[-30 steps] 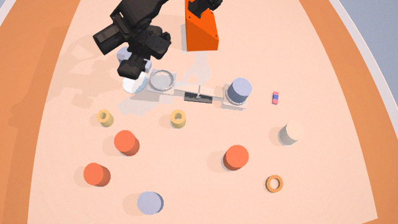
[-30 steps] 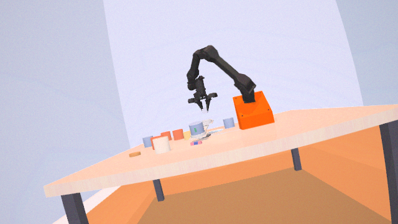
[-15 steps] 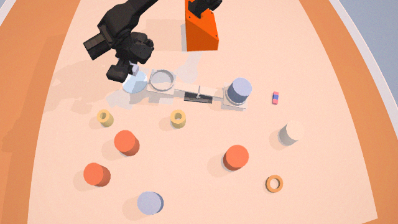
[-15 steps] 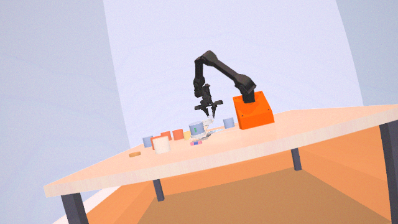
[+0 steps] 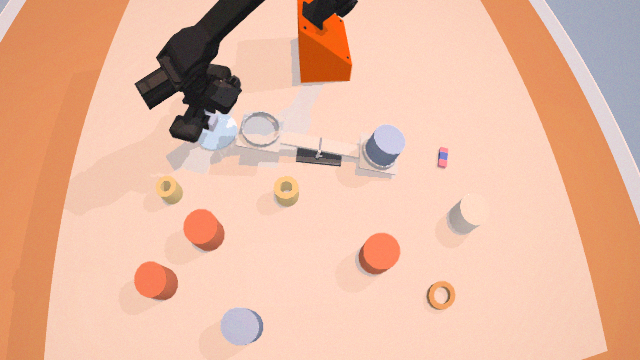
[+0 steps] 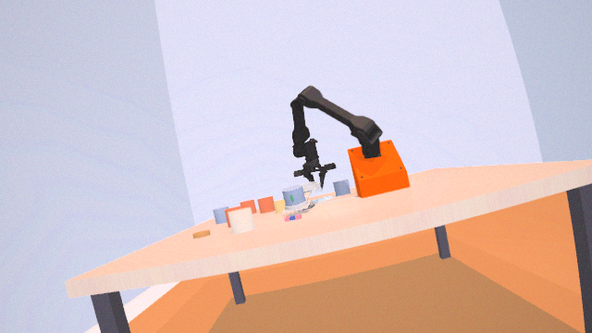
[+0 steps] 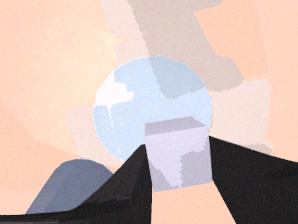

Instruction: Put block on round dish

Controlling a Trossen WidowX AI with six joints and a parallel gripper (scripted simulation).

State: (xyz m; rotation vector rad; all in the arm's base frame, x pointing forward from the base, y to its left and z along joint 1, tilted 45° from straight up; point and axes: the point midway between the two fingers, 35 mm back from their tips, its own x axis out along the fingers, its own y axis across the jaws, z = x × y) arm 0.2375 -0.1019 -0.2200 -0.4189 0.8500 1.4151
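The pale lilac block lies 1 cm above my gripper tip. Round my gripper tip: white round dish: 1 cm behind, 5 cm below; balance: 5 cm ahead, 25 cm to the left, 1 cm below; grey-blue cup: 6 cm ahead, 40 cm to the left, 1 cm above.
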